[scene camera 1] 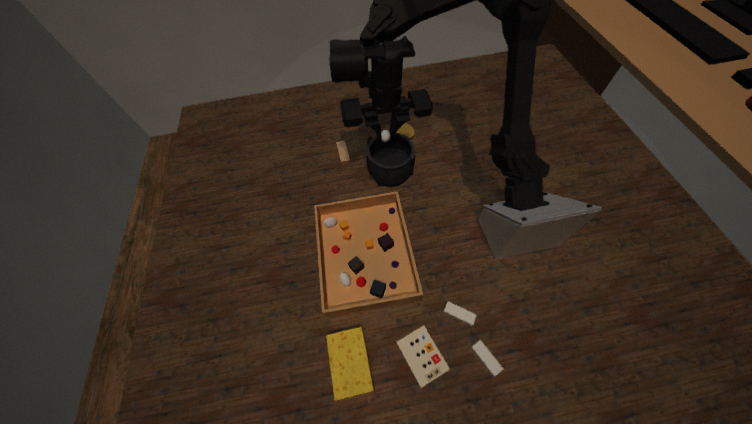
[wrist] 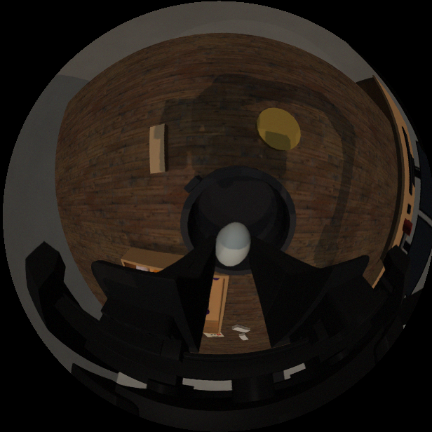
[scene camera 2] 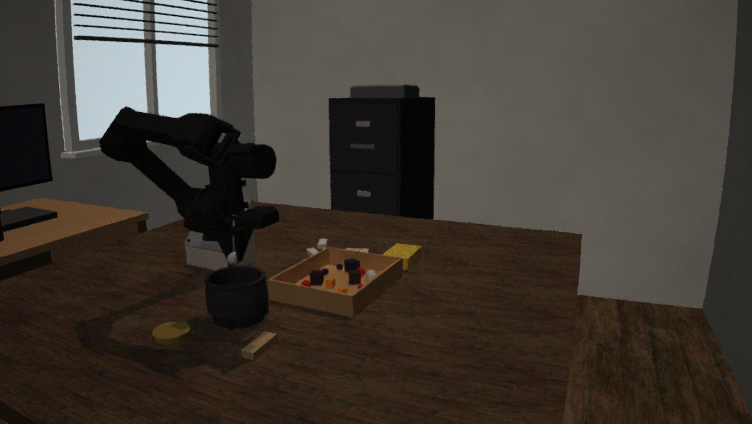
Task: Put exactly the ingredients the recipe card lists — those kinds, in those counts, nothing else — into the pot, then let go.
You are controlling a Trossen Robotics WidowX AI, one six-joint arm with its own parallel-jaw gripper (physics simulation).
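Where they show: gripper, fingertip midpoint: (scene camera 1: 385,137) (scene camera 2: 234,260); arm's base at its link origin: (scene camera 1: 525,204).
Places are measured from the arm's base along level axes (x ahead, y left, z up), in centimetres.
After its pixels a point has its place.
My gripper (scene camera 1: 385,134) {x 23.2, y -24.6, z 2.8 cm} (scene camera 2: 234,257) {x 23.2, y -24.6, z 2.8 cm} (wrist: 231,241) is shut on a white egg-shaped piece (scene camera 1: 385,136) {x 23.4, y -23.6, z 4.1 cm} (scene camera 2: 232,258) {x 23.6, y -25.9, z 3.6 cm} (wrist: 233,244). It holds the piece just above the black pot (scene camera 1: 390,168) {x 23.8, y -18.2, z -1.0 cm} (scene camera 2: 236,300) {x 25.7, y -28.6, z -3.3 cm} (wrist: 287,220), over the rim side. The pot's visible inside is dark. The wooden tray (scene camera 1: 371,303) {x 35.9, y 9.7, z -4.9 cm} (scene camera 2: 315,305) {x 34.9, y -15.2, z -8.4 cm} (wrist: 223,305) holds two white egg-shaped pieces (scene camera 1: 330,222) {x 40.5, y -11.3, z -6.5 cm} (scene camera 1: 344,279) {x 40.1, y 3.0, z -6.4 cm}, red balls (scene camera 1: 383,226) {x 28.9, y -6.9, z -6.8 cm}, orange cubes (scene camera 1: 369,243) {x 33.0, y -3.9, z -7.2 cm}, small purple balls (scene camera 1: 394,264) {x 29.1, y 2.4, z -7.3 cm} and dark cubes (scene camera 1: 355,264) {x 37.2, y 0.5, z -6.3 cm}. The recipe card (scene camera 1: 422,356) {x 29.0, y 20.9, z -9.2 cm} shows rows of black dots beside blue, orange and red symbols; its text is too small to read.
A yellow sponge (scene camera 1: 349,363) {x 42.5, y 18.7, z -6.4 cm} (scene camera 2: 403,254) {x 43.8, y 15.5, z -6.4 cm} and two white blocks (scene camera 1: 459,312) {x 19.4, y 15.4, z -8.1 cm} (scene camera 1: 487,358) {x 17.7, y 24.4, z -8.1 cm} lie near the card. A yellow disc (scene camera 1: 406,130) {x 14.0, y -35.8, z -8.1 cm} (scene camera 2: 171,332) {x 16.1, y -36.7, z -8.1 cm} (wrist: 278,128) and a light wooden block (scene camera 1: 342,151) {x 33.3, y -33.3, z -7.9 cm} (scene camera 2: 258,344) {x 33.5, y -34.3, z -7.9 cm} (wrist: 157,149) lie near the pot. The arm's grey base (scene camera 1: 531,237) {x 2.6, y 7.1, z 0.0 cm} stands right of the tray in scene camera 1.
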